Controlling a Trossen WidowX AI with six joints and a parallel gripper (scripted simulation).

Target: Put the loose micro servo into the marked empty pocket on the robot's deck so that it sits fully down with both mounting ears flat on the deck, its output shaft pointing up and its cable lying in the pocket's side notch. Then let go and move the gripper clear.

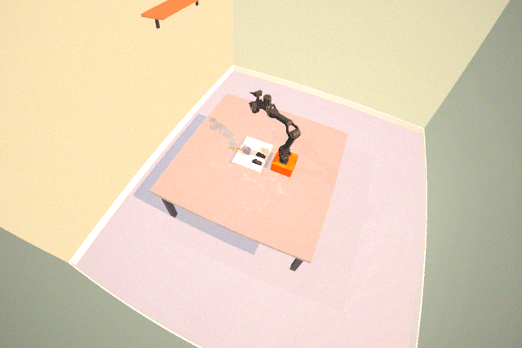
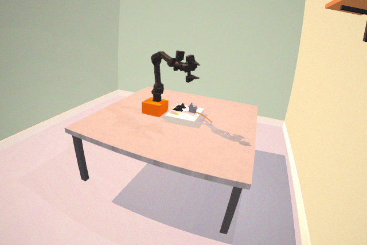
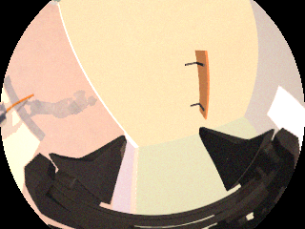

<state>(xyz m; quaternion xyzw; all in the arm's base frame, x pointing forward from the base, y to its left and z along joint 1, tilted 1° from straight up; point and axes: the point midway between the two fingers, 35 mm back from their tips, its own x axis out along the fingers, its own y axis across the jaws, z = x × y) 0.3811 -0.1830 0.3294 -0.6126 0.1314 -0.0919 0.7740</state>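
Right now my gripper tip is 40 cm above the deck, 20 cm to the right of it and 11 cm past it.
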